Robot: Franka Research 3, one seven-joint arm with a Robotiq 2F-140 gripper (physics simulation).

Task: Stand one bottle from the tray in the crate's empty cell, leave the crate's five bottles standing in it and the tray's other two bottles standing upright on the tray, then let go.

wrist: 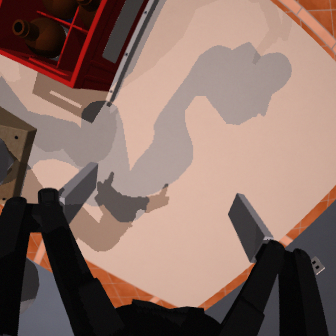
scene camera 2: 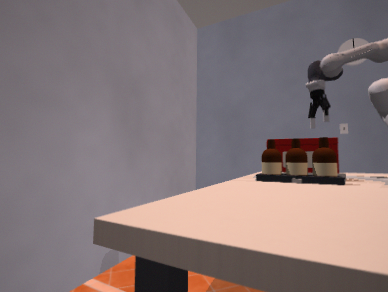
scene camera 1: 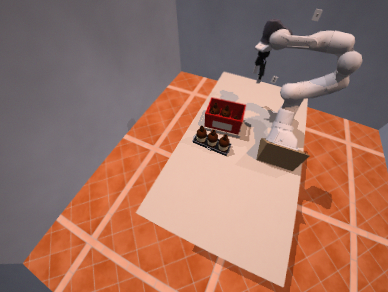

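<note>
A red crate stands on the table; brown bottles show inside it. Their full number and the empty cell cannot be made out. A black tray lies beside the crate. On it three brown bottles with cream labels stand upright in a row: one end bottle, a middle bottle and another end bottle. My gripper is open and empty, high above the table, beyond the crate from the tray.
The pale table carries everything. The arm's base stands on a wooden block to the right of the crate and tray in scene camera 1. A grey wall rises beyond the floor on the left.
</note>
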